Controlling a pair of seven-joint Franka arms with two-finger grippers.
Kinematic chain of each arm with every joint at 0, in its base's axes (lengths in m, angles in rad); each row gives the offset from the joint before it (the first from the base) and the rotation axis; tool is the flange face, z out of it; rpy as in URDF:
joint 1: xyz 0 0 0.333 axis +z
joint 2: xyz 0 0 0 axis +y
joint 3: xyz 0 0 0.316 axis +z
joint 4: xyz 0.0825 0 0 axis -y
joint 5: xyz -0.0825 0 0.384 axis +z
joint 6: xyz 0 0 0 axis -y
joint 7: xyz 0.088 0 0 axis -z
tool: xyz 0 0 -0.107 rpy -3.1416 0 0
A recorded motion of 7 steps. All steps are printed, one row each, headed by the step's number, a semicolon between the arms.
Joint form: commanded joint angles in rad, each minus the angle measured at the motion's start. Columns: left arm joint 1, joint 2, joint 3, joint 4, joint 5, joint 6, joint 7; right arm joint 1, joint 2, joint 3, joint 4, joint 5, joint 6, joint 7.
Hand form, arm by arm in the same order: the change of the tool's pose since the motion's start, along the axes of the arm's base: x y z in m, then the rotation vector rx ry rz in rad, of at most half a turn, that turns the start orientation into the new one. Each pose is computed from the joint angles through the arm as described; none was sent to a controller.
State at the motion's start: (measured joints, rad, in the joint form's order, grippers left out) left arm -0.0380 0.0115 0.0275 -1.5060 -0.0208 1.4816 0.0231; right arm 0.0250 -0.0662 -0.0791 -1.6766 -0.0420 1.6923 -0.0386
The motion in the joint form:
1: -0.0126 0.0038 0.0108 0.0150 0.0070 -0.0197 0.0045; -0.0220 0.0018 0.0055 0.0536 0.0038 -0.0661 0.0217
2: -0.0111 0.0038 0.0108 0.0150 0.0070 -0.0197 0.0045; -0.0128 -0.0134 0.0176 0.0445 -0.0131 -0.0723 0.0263
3: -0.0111 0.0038 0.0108 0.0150 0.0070 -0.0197 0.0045; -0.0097 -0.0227 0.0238 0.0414 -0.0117 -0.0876 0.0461
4: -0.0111 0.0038 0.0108 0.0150 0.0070 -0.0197 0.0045; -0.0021 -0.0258 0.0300 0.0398 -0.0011 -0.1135 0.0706
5: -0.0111 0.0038 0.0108 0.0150 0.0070 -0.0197 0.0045; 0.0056 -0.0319 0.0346 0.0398 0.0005 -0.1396 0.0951
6: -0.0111 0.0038 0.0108 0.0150 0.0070 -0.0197 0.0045; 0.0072 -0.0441 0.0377 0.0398 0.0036 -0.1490 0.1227
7: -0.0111 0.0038 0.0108 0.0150 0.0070 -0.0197 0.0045; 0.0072 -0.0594 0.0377 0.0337 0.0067 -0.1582 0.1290
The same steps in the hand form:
1: -0.0009 -0.0003 0.0032 0.0072 0.0083 -0.0062; -0.0055 -0.0085 0.0185 0.0057 0.0131 -0.0408
2: -0.0009 0.0005 0.0032 0.0072 0.0083 -0.0047; -0.0102 0.0015 0.0218 -0.0108 0.0137 -0.0247
3: -0.0009 0.0005 0.0032 0.0072 0.0083 -0.0047; -0.0144 0.0067 0.0238 -0.0078 0.0218 -0.0358
4: -0.0009 0.0005 0.0032 0.0072 0.0083 -0.0047; -0.0177 0.0152 0.0223 0.0040 0.0449 -0.0471
5: -0.0009 0.0005 0.0032 0.0072 0.0083 -0.0047; -0.0221 0.0219 0.0231 0.0063 0.0639 -0.0602
6: -0.0009 0.0005 0.0032 0.0072 0.0083 -0.0047; -0.0269 0.0246 0.0286 0.0109 0.0602 -0.0832
7: -0.0009 0.0005 0.0032 0.0072 0.0083 -0.0047; -0.0328 0.0248 0.0327 0.0149 0.0601 -0.0895

